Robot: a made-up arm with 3 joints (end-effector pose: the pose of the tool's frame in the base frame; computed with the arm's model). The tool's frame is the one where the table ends.
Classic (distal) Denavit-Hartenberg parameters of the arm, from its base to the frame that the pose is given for. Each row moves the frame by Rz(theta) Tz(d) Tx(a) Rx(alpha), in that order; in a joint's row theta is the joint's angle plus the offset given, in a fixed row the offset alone. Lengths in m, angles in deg.
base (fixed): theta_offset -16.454, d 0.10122, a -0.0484, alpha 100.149
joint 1: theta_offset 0, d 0.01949, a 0.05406, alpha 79.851
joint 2: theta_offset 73.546, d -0.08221, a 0.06, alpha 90
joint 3: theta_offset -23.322, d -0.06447, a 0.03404, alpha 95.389
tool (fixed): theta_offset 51.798, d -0.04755, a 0, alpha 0
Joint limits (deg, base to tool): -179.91..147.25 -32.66..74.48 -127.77..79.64
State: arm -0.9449 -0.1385 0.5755
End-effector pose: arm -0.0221 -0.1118 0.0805 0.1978 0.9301 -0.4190
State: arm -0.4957 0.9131 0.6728
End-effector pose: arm -0.0815 -0.0302 0.1410 0.0177 0.3412 -1.5312
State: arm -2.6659 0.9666 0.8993
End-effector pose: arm -0.0127 -0.0255 0.0885 -1.0910 2.1770 -0.7816
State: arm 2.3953 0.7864 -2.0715
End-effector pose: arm -0.1189 0.0371 -0.0246 0.7149 0.3386 2.7503
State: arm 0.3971 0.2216 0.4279
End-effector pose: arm -0.0976 -0.0914 0.1282 0.1028 -0.4928 -0.9361
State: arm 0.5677 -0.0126 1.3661
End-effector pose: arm -0.0797 -0.0554 0.1239 0.9520 -0.3294 -0.4730
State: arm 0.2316 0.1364 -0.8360
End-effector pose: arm -0.1018 -0.1186 0.1966 -1.2077 -0.5971 -0.7986
